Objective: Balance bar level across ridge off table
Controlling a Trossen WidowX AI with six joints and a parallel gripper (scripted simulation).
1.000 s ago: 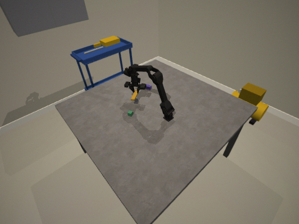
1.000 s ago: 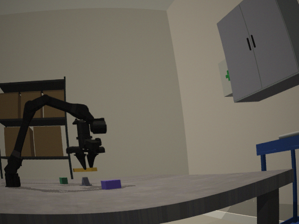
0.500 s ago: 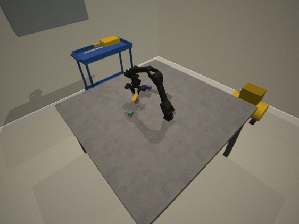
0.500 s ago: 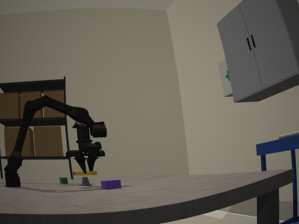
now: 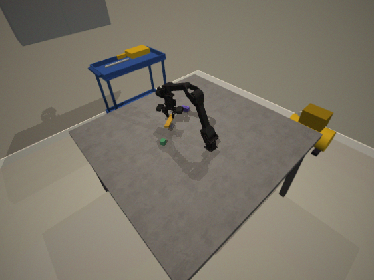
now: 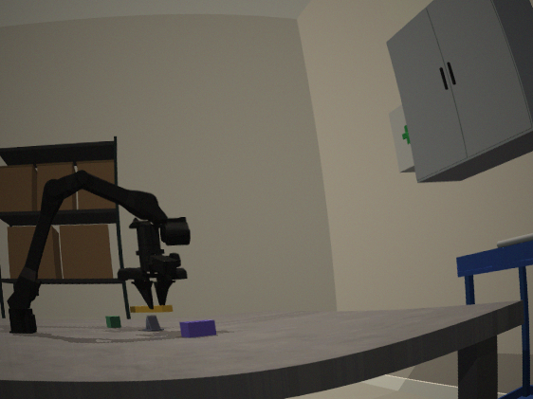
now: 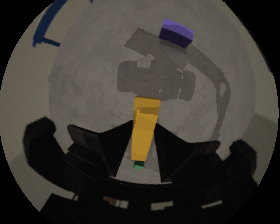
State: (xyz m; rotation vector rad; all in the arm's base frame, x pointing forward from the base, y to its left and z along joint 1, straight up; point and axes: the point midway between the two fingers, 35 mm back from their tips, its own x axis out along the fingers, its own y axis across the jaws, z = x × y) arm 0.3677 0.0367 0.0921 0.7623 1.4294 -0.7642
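Now: the yellow bar 2 cm behind my gripper tip and 2 cm to the left of it. The rest, counted from my gripper tip: purple block 6 cm ahead, 19 cm to the right, 4 cm below; green cube 12 cm behind, 17 cm to the left, 4 cm below.
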